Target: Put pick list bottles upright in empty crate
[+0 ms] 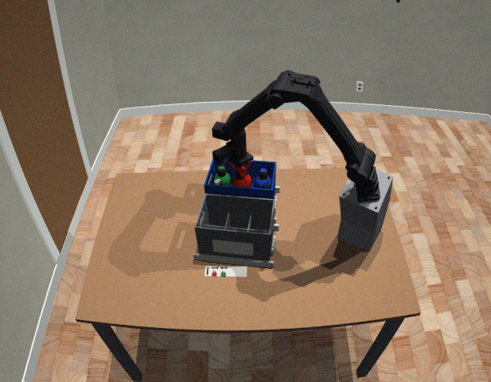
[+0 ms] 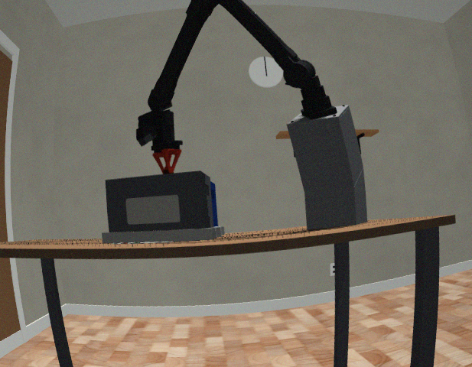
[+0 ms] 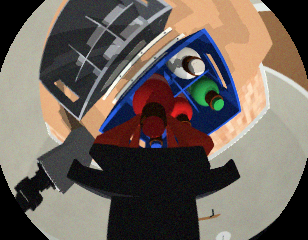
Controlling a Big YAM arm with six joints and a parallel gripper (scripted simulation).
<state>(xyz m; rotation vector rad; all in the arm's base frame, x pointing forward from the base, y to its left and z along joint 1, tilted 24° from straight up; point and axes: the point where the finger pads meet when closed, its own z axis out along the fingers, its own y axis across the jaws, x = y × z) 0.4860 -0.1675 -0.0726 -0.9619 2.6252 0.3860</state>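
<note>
Now: the red-labelled bottle 60 mm below my hand. From my hand the other things lie so: blue-labelled bottle (90 mm behind, 90 mm to the right, 130 mm below); grey crate (190 mm to the left, 130 mm below); green-labelled bottle (90 mm ahead, 100 mm to the right, 130 mm below).
</note>
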